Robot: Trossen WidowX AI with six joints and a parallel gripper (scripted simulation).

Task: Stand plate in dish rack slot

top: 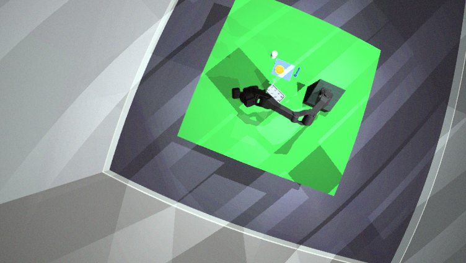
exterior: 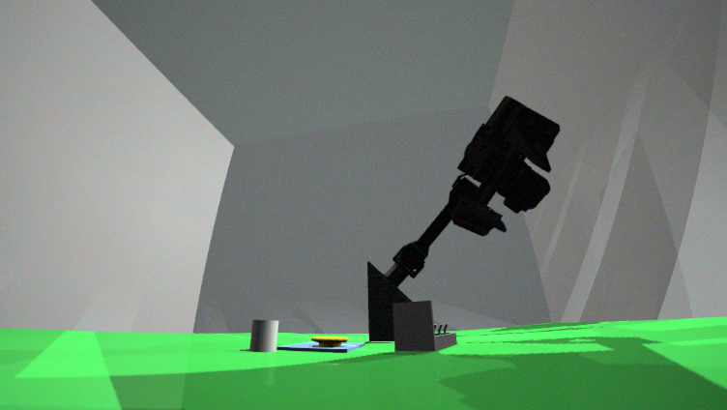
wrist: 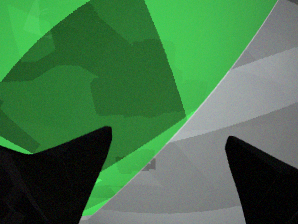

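The yellow plate lies 270 mm to the right of my gripper tip, 250 mm behind it and 150 mm below it. Round my gripper tip: light-blue mat 290 mm to the right, 280 mm behind, 160 mm below; grey dish rack 270 mm behind, 140 mm below, 90 mm to the right; cup 370 mm to the right, 180 mm behind, 140 mm below.
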